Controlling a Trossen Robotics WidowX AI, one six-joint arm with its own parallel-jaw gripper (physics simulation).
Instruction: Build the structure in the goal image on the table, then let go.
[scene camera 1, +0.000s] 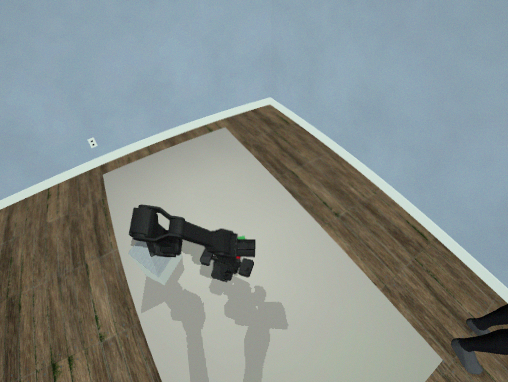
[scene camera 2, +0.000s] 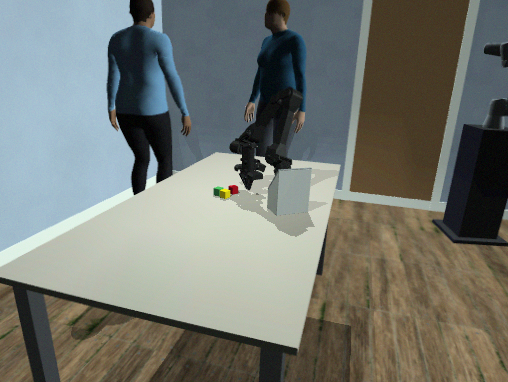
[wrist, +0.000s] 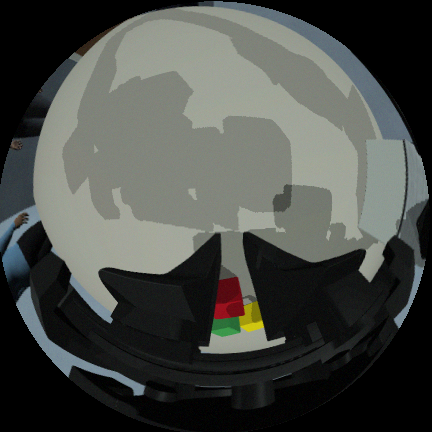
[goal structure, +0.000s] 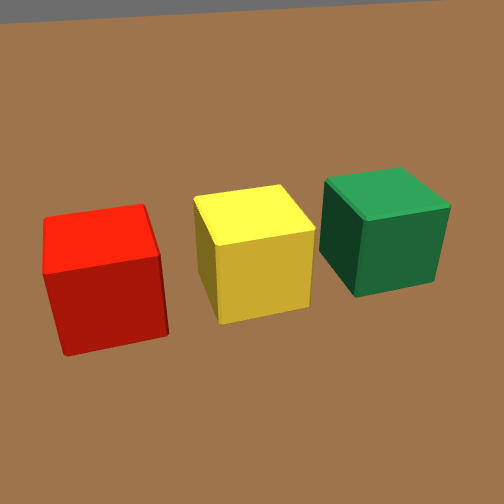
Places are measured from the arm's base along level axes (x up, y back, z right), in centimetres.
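Pixels of known places: gripper, between the fingertips: (scene camera 2: 248, 189) (wrist: 231, 237); arm's base, origin of its link: (scene camera 1: 155, 245) (scene camera 2: 285, 177).
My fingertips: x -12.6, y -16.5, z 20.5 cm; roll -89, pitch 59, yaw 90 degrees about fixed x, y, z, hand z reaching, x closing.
Ahead of a thing's pixels: the offset from my fingertips to its top centre. Level surfaces: height alone.
A red cube @(dz -3.3, dx +2.2, dy -6.4 cm) (scene camera 1: 238, 258) (scene camera 2: 233, 189) (wrist: 231, 290), a green cube @(dz -6.9, dx +2.2, dy -12.6 cm) (scene camera 1: 241, 238) (scene camera 2: 218, 191) (wrist: 226, 326) and a yellow cube @(dz -9.6, dx +2.2, dy -9.3 cm) (scene camera 2: 225, 193) (wrist: 252, 316) sit close together on the table @(dx -1.1 cm) (scene camera 1: 320, 280) (scene camera 2: 165, 255) (wrist: 150, 45). The arm hides the yellow cube in scene camera 1. My gripper (scene camera 2: 248, 187) (wrist: 231, 237) points down beside the red cube, with its fingers nearly together and nothing held. In the wrist view the cubes show through the narrow gap, beyond the fingers.
A pale wedge-shaped panel (scene camera 1: 155, 267) (scene camera 2: 293, 192) (wrist: 385, 185) stands on the table near the arm's base. Two people (scene camera 2: 142, 70) (scene camera 2: 282, 60) stand behind the table. A dark pedestal (scene camera 2: 475, 185) with another arm stands at the right.
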